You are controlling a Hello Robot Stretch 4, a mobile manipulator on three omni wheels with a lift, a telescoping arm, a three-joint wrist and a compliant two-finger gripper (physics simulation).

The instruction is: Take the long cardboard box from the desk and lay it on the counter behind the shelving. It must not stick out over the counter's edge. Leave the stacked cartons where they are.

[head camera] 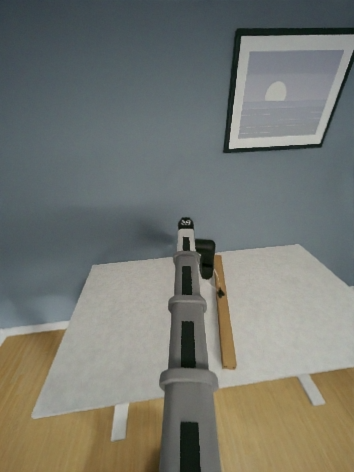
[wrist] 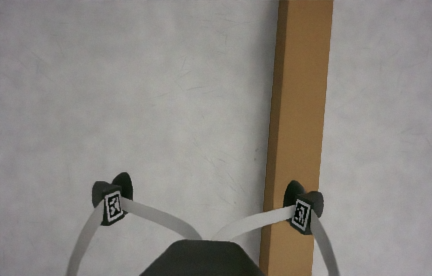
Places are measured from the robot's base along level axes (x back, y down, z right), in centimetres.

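Where they show: hand, its tool point: (head camera: 204, 294) (wrist: 208, 197).
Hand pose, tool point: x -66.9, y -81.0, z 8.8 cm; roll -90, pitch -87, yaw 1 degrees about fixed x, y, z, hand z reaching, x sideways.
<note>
After its pixels a point has its place.
The long cardboard box (head camera: 226, 325) @[x -55.2, y -74.3, z 17.8 cm] (wrist: 301, 100) @[x -75.8, y -74.3, z 18.9 cm] is brown and narrow. It lies flat on the white desk (head camera: 120, 330) @[x -55.1, y -69.3, z -31.4 cm] (wrist: 165, 100) @[x -76.5, y -69.3, z 3.2 cm], running from near its back edge towards its front edge, just right of the arm in the head camera view. My gripper (wrist: 208, 196) @[x -66.9, y -81.0, z 8.8 cm] is open, with its fingers wide apart and nothing between them. In the wrist view its right fingertip is over the box and its left fingertip is over bare desk, left of the box. In the head camera view the arm hides part of the gripper. The counter, the shelving and the stacked cartons do not show.
The telescoping arm (head camera: 188, 345) @[x -24.6, y -120.8, z 0.2 cm] reaches out over the desk. A blue-grey wall (head camera: 110, 125) @[x -107.7, y -150.6, z -34.8 cm] stands behind the desk, with a framed picture (head camera: 290, 95) @[x -117.8, y -159.4, z 49.7 cm] at the upper right. White desk feet (head camera: 119, 422) (head camera: 311, 390) show on the wooden floor (head camera: 260, 425) @[x -38.6, y 2.8, z 43.4 cm] in front.
</note>
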